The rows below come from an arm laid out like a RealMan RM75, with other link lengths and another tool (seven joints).
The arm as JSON. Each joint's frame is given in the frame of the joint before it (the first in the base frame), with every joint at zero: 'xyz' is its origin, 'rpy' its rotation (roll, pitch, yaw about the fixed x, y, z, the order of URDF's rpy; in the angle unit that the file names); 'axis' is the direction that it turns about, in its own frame. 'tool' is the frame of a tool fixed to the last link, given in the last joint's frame.
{
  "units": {
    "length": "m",
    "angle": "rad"
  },
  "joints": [
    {
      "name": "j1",
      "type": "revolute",
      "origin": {
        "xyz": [
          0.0,
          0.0,
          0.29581
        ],
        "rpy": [
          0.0,
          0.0,
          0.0
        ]
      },
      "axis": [
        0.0,
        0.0,
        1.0
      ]
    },
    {
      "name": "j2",
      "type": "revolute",
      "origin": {
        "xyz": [
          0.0,
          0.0,
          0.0
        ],
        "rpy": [
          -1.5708,
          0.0,
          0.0
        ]
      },
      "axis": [
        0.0,
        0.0,
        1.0
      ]
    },
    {
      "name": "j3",
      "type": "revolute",
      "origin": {
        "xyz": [
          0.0,
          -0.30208,
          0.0
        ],
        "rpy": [
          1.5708,
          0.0,
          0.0
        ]
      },
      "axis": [
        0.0,
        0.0,
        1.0
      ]
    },
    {
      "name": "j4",
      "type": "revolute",
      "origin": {
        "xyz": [
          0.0,
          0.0,
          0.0
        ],
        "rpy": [
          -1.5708,
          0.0,
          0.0
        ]
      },
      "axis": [
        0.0,
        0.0,
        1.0
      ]
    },
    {
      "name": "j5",
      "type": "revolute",
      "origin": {
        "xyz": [
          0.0,
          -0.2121,
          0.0
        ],
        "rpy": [
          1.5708,
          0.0,
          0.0
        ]
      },
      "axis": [
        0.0,
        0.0,
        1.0
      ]
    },
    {
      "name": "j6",
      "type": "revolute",
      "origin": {
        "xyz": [
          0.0,
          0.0,
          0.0
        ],
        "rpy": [
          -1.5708,
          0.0,
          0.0
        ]
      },
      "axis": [
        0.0,
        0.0,
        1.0
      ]
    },
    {
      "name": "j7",
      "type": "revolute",
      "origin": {
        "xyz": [
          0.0,
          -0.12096,
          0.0
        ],
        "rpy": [
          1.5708,
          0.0,
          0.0
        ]
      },
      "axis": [
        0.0,
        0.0,
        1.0
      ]
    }
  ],
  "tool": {
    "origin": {
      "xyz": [
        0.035,
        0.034,
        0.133
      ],
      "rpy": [
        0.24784,
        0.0,
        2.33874
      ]
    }
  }
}
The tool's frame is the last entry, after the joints.
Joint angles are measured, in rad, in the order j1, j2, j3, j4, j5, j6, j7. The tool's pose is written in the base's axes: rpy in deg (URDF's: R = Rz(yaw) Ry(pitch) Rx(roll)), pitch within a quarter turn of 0, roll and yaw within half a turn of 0; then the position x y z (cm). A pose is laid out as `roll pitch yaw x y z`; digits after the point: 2 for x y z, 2 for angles.
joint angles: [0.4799, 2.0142, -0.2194, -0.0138, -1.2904, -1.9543, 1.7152]
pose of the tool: 66.12 -70.24 -97.06 19.82 35.42 11.79
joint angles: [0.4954, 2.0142, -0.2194, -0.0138, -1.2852, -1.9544, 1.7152]
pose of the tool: 65.67 -70.01 -95.87 19.30 35.75 11.90
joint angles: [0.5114, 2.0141, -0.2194, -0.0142, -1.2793, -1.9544, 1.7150]
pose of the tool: 65.25 -69.73 -94.69 18.77 36.09 12.02
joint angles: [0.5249, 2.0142, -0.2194, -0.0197, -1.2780, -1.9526, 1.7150]
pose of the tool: 65.86 -69.52 -94.55 18.31 36.39 12.08
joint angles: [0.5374, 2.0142, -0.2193, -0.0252, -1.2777, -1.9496, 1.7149]
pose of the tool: 66.59 -69.36 -94.63 17.88 36.70 12.11
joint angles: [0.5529, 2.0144, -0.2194, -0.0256, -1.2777, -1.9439, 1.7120]
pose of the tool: 67.05 -69.35 -94.50 17.37 37.10 12.04
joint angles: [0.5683, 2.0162, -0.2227, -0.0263, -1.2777, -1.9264, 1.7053]
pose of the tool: 68.34 -69.58 -95.73 16.93 37.72 11.75
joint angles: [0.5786, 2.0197, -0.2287, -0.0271, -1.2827, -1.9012, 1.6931]
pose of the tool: 71.03 -70.05 -98.84 16.68 38.35 11.14
